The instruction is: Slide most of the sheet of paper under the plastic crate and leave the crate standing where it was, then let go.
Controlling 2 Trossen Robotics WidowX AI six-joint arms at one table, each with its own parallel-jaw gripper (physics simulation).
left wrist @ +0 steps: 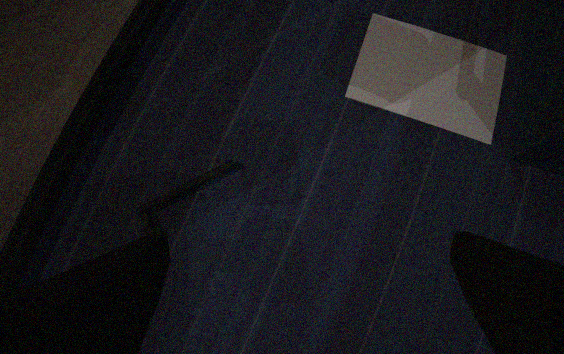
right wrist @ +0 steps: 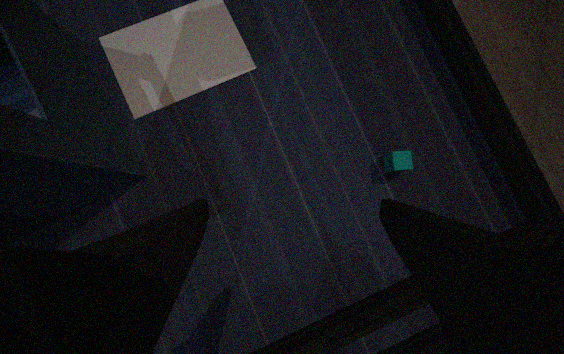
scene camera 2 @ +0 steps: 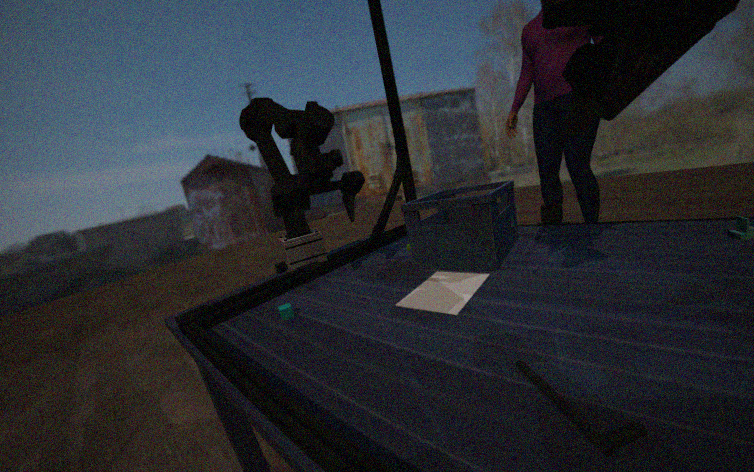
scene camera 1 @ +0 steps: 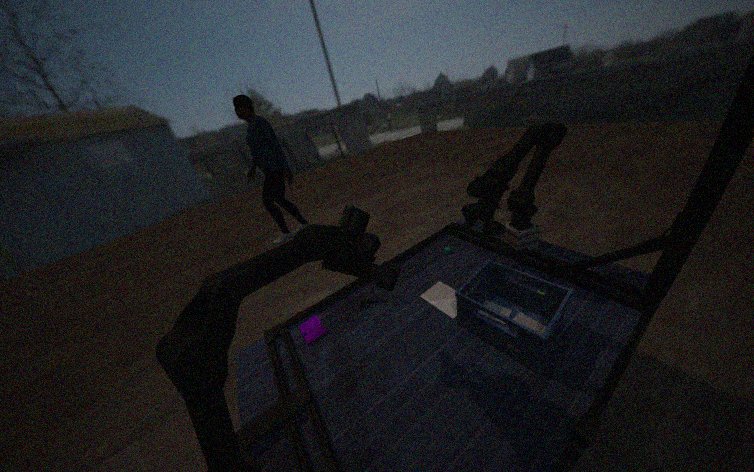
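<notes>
The pale sheet of paper [scene camera 1: 442,300] [scene camera 2: 439,295] [left wrist: 400,60] [right wrist: 205,45] lies flat on the table, beside the plastic crate. All four corners show in the left wrist view, so it is outside the crate's footprint. The blue-grey crate [scene camera 1: 472,308] [scene camera 2: 453,239] stands upright with its near base close to the sheet's edge; whether they touch I cannot tell. My left gripper [left wrist: 313,247] is open and empty above the table, short of the sheet. My right gripper [right wrist: 295,207] is open and empty, back from the sheet; its fingers are dark in scene camera 2.
A teal cube [scene camera 1: 447,249] [scene camera 2: 285,311] [right wrist: 402,160] sits near the table's edge. A dark angled object [scene camera 2: 573,409] [left wrist: 195,189] lies on the table. A magenta square [scene camera 1: 312,328] lies at the left in scene camera 1. A green item [scene camera 2: 741,229] is at the right in scene camera 2.
</notes>
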